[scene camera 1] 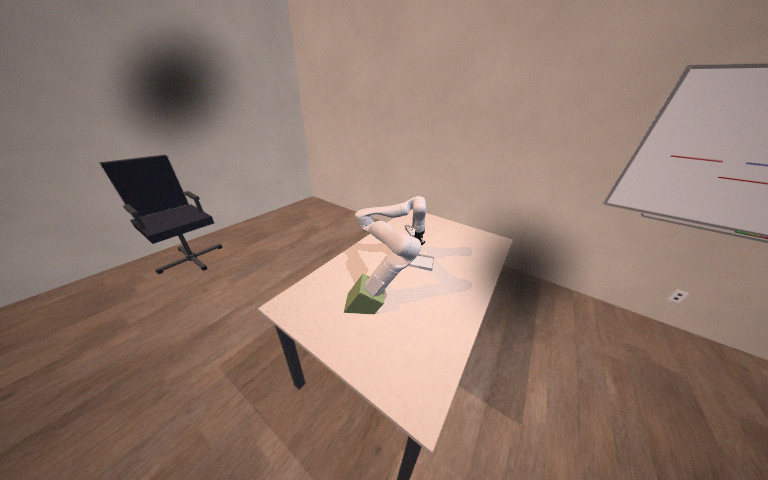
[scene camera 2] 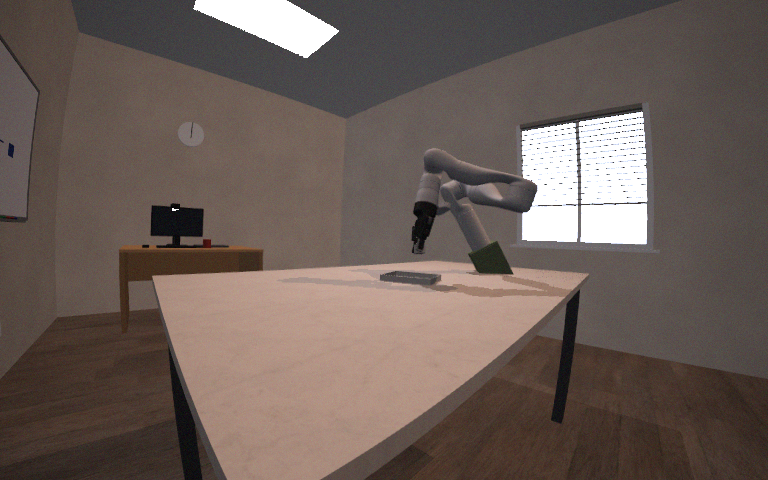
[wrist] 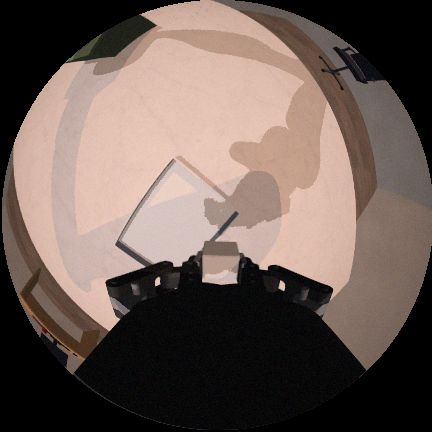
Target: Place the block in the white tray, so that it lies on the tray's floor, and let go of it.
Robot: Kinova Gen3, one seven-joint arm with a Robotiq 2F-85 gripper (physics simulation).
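Pixels of known places: gripper, between the fingertips: [scene camera 2: 417,252] [wrist: 219,260]; arm's base, origin of its link: [scene camera 1: 373,287] [scene camera 2: 481,247].
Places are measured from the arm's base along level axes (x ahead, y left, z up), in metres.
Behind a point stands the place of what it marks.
Observation:
A light grey block [wrist: 220,263] @(x 0.476, y -0.045, z 0.011 m) [scene camera 2: 418,251] @(x 0.501, y -0.038, z -0.011 m) is held between the fingertips of my gripper [wrist: 219,260] @(x 0.490, y -0.049, z -0.015 m) [scene camera 2: 418,247] @(x 0.490, y -0.049, z -0.015 m) [scene camera 1: 419,240] @(x 0.490, y -0.049, z -0.015 m). The gripper is shut on it and holds it in the air, well above the table top. The white tray [scene camera 1: 432,263] @(x 0.475, y -0.165, z -0.108 m) [scene camera 2: 410,279] @(x 0.511, y -0.056, z -0.098 m) [wrist: 145,196] @(x 0.389, y -0.090, z -0.109 m) lies on the table. In the wrist view the tray is ahead and to the left of the block, and its near right part is hidden behind the block and the gripper. In scene camera 1 the arm covers part of the tray. The tray's floor shows in the wrist view, with shadow across it.
The arm stands on a green wedge-shaped base [scene camera 1: 362,298] @(x -0.078, y 0.011, z -0.006 m) [scene camera 2: 490,260] @(x 0.045, y 0.057, z -0.055 m) [wrist: 117,40] on the table [scene camera 1: 407,350] @(x -0.144, y -0.250, z -0.111 m) [scene camera 2: 339,350] @(x 1.013, y 0.159, z -0.111 m). A black office chair [scene camera 1: 169,209] stands on the floor. A desk [scene camera 2: 189,257] with a monitor stands behind the table in scene camera 2.

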